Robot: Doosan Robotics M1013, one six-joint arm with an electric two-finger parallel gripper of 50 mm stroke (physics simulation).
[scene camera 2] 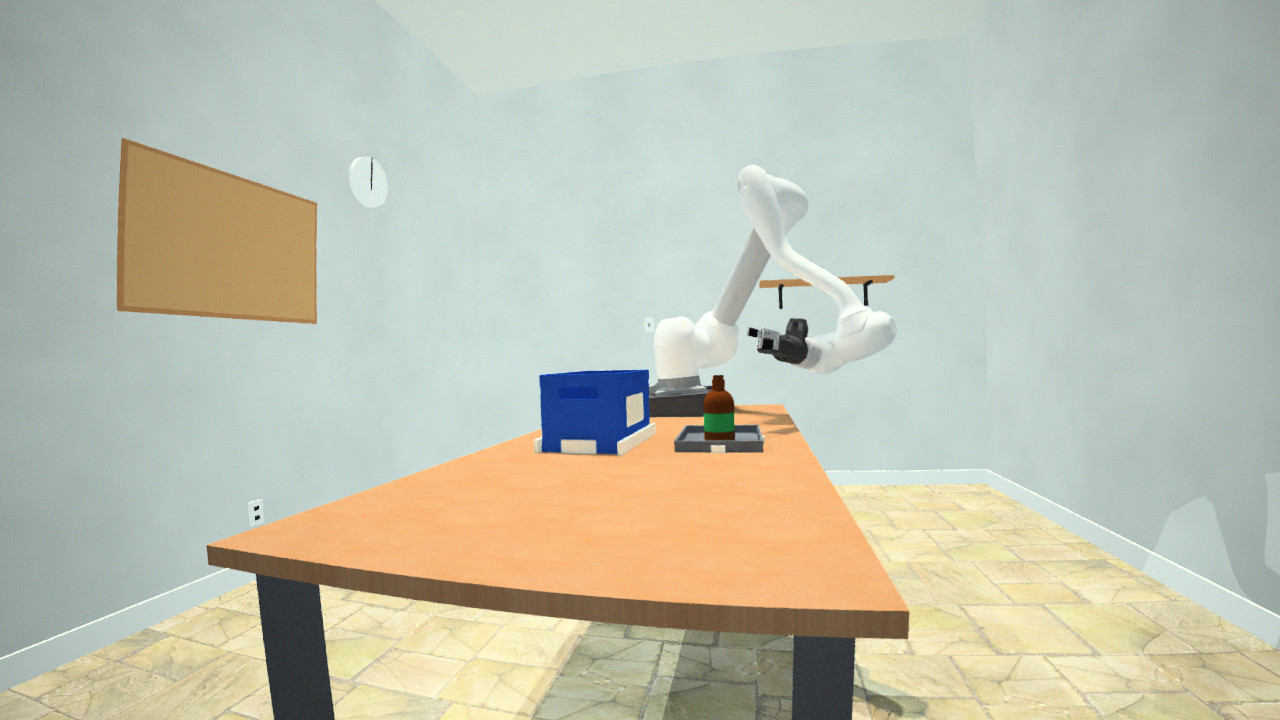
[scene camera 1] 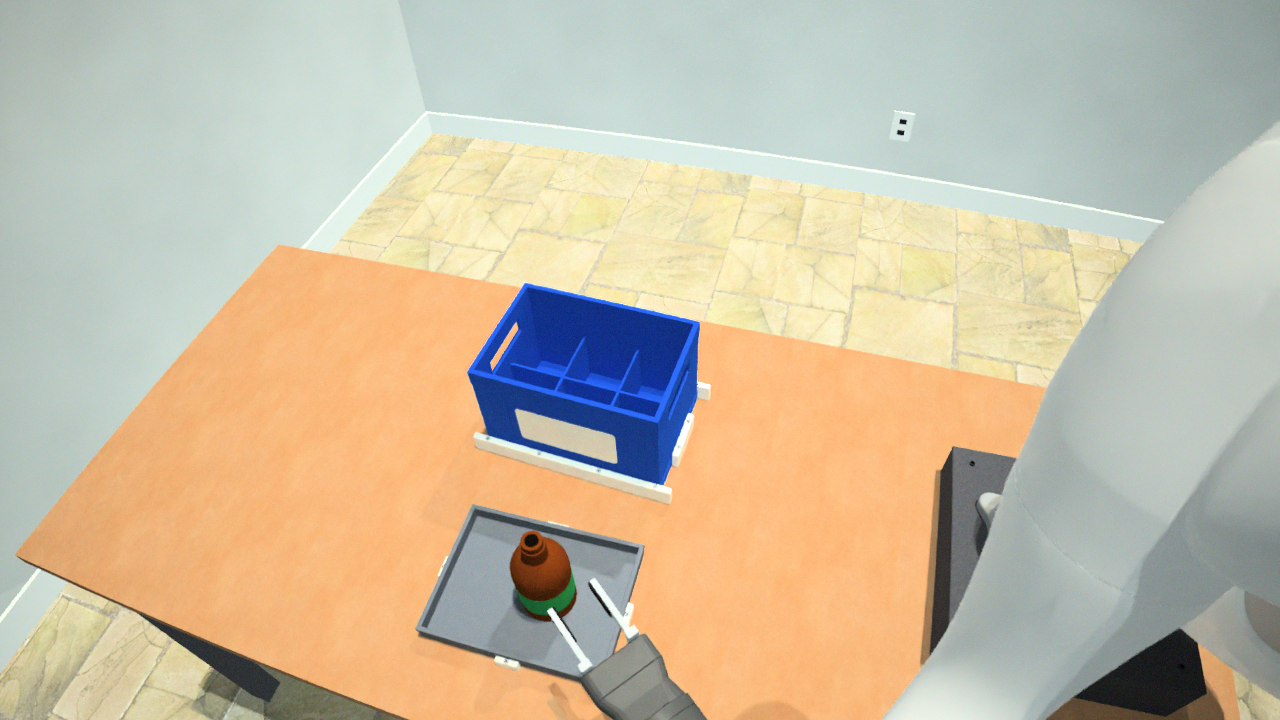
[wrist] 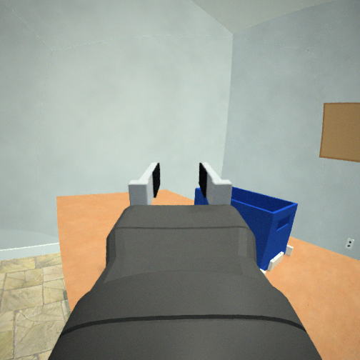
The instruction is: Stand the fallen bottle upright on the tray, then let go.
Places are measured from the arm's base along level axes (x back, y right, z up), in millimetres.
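Pixels of known places: gripper, fingertip midpoint: (scene camera 2: 755,331) (scene camera 1: 572,597); arm's base, origin of the base link: (scene camera 2: 679,391).
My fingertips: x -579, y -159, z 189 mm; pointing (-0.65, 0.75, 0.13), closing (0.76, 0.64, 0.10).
Note:
Ahead of a thing's pixels: the offset from my fingertips to its top centre. "spot": to the spot under its first point.
A brown bottle @(dx -74, dy +110, dz -106 mm) (scene camera 1: 540,573) (scene camera 2: 718,403) with a green label stands upright on the grey tray @(dx -95, dy +111, dz -240 mm) (scene camera 1: 460,595) (scene camera 2: 691,445), inside its rim. My gripper (scene camera 1: 572,597) (scene camera 2: 759,336) (wrist: 179,173) is open, with nothing between its fingers. In the second scene view it is above and apart from the bottle, higher than the bottle's mouth. In the first scene view one fingertip overlaps the bottle's label in the picture. The bottle and the tray do not show in the wrist view.
A blue crate with dividers @(dx -48, dy +401, dz -91 mm) (scene camera 1: 501,407) (scene camera 2: 581,420) (wrist: 275,240) stands on the table beside the tray, with white strips @(spot: dx -67, dy +298, dz -239 mm) (scene camera 1: 572,467) (scene camera 2: 637,437) (wrist: 276,260) along its base. The arm's dark base plate (scene camera 1: 973,483) is on the table's right in the first scene view.

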